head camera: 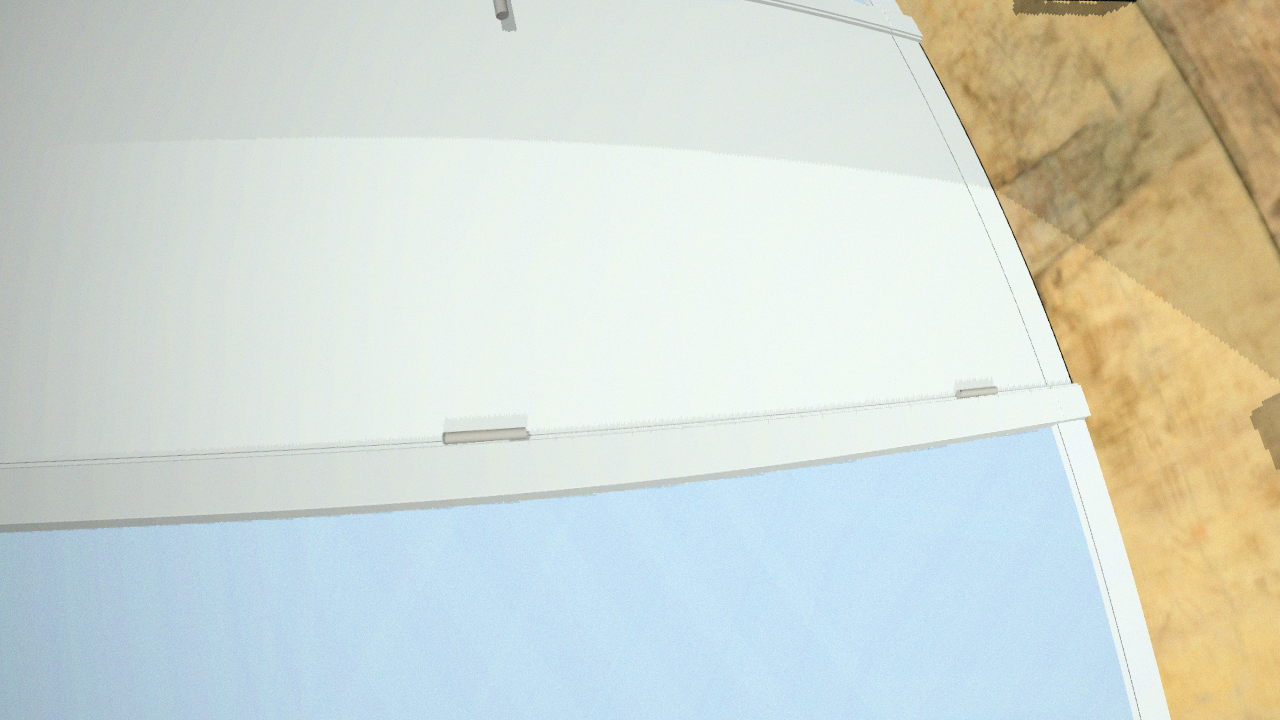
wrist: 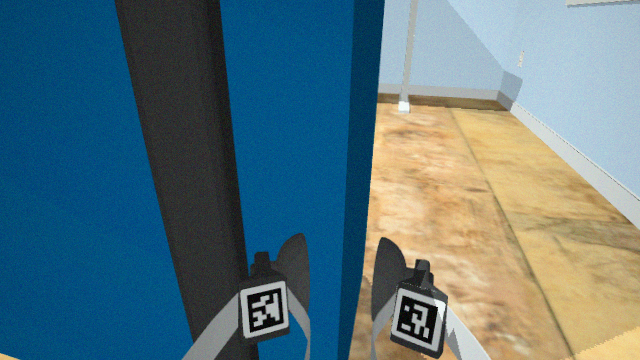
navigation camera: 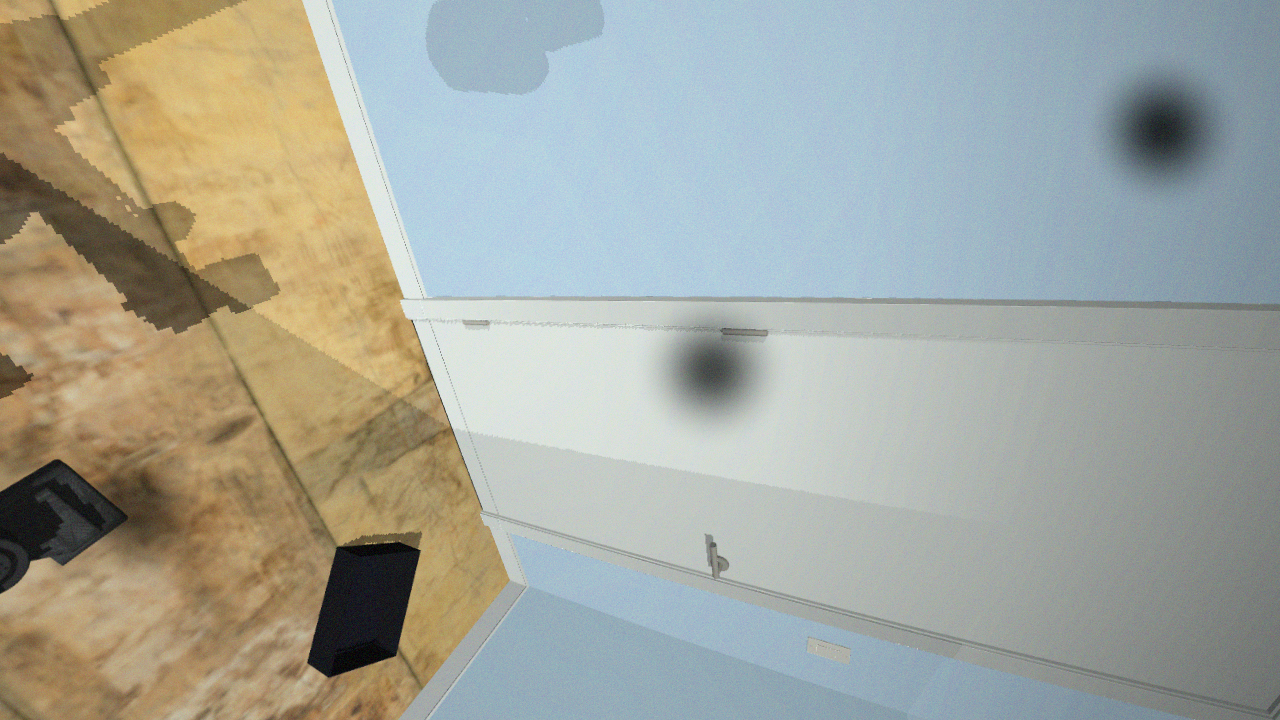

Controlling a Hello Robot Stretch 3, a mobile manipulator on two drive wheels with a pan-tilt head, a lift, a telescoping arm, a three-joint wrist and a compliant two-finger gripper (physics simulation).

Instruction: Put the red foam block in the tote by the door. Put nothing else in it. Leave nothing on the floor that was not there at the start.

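Places are measured from the robot's base along level axes (x ahead, y left, z up), in metres.
Where they show: gripper, between the fingertips: (wrist: 340,262).
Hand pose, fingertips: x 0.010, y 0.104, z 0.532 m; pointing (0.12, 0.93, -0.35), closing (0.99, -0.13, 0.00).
Observation:
After its pixels a point has its place.
In the wrist view my gripper (wrist: 340,262) {x 0.010, y 0.104, z 0.532 m} is open, with nothing between its fingertips. It stands in front of a large blue surface and its right edge. No red foam block shows in these views. A white door (head camera: 572,286) {x 0.731, y -0.734, z 0.885 m} (navigation camera: 895,429) {x 0.725, y -0.754, z 1.314 m} shows with its hinges, and its handle (navigation camera: 715,559) {x 0.556, y -1.161, z 0.930 m} shows in the navigation view. A dark navy box (navigation camera: 365,608) {x 0.120, y -1.114, z 0.004 m} stands on the floor close to the door, at the lower left of the navigation view. It may be the tote; its inside cannot be made out.
The tall blue thing (wrist: 295,125) {x -0.014, y 0.262, z 0.561 m} fills much of the wrist view, behind a dark upright bar (wrist: 185,150). A white post (wrist: 407,65) {x 0.866, y 2.705, z 0.315 m} stands farther back. A blue wall (wrist: 590,100) {x 1.384, y 1.433, z 0.326 m} (head camera: 581,608) {x 0.852, y -0.387, z 0.951 m} (navigation camera: 805,179) {x 0.877, y -0.301, z 1.139 m} borders the wooden floor (wrist: 430,210) {x 0.478, y 1.011, z 0.000 m}. A black part (navigation camera: 67,514) shows at the navigation view's left edge.

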